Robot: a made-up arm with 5 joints.
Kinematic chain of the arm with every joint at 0, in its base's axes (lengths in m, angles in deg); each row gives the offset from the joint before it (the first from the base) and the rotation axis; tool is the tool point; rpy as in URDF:
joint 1: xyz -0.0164 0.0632 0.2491 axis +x
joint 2: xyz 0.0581 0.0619 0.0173 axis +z
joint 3: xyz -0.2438 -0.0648 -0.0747 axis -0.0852 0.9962 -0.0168
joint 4: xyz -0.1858 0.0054 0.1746 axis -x
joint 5: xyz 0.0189 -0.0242 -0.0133 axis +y
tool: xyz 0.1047 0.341 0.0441 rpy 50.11 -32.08 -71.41
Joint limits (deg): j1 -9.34..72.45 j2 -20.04..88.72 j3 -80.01..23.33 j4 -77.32..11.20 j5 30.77..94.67
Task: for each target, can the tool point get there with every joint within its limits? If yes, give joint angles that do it. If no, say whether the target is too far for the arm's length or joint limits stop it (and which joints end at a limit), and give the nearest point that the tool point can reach.
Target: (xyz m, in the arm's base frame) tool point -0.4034 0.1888 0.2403
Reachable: yes | joints 10.16 26.51 -40.22 0.08 65.61
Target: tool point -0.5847 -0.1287 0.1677
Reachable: yes | joints 26.69 37.49 -66.79 -59.14 82.64
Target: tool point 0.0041 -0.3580 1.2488
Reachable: no: too far | nearest point 0.0055 -0.2360 0.6917 | short by 0.570 m
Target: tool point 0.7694 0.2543 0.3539
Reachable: no: joint limits stop it (at a limit: joint 1, joint 2, joint 3, joint 5) | nearest point -0.0255 0.3982 0.5101 | short by 0.823 m
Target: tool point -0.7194 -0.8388 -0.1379
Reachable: no: too far | nearest point -0.3970 -0.4322 0.0365 | short by 0.547 m
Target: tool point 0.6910 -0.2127 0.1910
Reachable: no: joint limits stop it (at a limit: joint 1, joint 2, joint 4, joint 5) | nearest point -0.0070 -0.3927 0.2068 | short by 0.721 m
